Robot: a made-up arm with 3 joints. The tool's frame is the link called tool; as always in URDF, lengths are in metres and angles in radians. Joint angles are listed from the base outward.
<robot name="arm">
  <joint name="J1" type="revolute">
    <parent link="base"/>
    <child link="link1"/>
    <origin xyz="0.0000 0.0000 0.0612" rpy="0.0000 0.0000 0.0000"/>
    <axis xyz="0 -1 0"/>
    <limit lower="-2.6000" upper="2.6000"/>
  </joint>
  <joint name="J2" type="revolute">
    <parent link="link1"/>
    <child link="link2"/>
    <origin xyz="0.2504 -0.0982 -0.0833" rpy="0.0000 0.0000 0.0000"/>
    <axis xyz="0 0 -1"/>
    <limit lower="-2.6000" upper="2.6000"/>
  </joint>
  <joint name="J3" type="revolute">
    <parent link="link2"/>
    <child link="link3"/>
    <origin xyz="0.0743 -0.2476 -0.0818" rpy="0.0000 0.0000 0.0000"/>
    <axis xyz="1 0 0"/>
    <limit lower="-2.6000" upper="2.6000"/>
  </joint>
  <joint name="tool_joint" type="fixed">
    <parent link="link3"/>
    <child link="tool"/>
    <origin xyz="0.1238 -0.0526 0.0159" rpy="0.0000 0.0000 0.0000"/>
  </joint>
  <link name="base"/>
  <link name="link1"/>
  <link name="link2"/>
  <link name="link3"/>
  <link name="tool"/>
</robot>
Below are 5 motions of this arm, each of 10 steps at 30 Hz.
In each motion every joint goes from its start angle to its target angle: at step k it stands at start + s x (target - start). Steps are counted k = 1, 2, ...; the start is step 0. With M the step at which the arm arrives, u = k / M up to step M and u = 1 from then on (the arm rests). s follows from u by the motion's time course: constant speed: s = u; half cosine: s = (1 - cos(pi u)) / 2; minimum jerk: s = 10 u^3 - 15 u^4 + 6 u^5.
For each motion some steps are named. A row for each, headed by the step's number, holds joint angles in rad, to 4 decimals.
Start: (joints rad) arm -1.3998 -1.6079 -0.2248
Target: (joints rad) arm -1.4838 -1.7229 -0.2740
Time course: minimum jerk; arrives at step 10
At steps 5, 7, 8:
5: -1.4418 -1.6654 -0.2494
7: -1.4701 -1.7041 -0.2660
8: -1.4789 -1.7162 -0.2712

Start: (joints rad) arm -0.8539 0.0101 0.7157
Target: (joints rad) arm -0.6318 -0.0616 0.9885
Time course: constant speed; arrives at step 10
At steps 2, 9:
2: -0.8095 -0.0042 0.7703
9: -0.6540 -0.0544 0.9612

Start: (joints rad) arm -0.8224 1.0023 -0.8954
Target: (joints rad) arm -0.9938 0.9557 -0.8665
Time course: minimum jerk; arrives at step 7
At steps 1, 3, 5, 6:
1: -0.8264 1.0012 -0.8947
3: -0.8855 0.9852 -0.8848
5: -0.9690 0.9624 -0.8707
6: -0.9898 0.9568 -0.8672

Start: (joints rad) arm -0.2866 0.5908 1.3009
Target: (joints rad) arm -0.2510 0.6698 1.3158
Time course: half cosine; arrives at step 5
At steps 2, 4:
2: -0.2743 0.6181 1.3060
4: -0.2544 0.6623 1.3144

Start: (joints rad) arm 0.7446 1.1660 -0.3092
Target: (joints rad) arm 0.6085 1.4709 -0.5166
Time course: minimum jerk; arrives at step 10
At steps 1, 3, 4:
1: 0.7434 1.1686 -0.3110
3: 0.7224 1.2157 -0.3430
4: 0.7014 1.2628 -0.3750

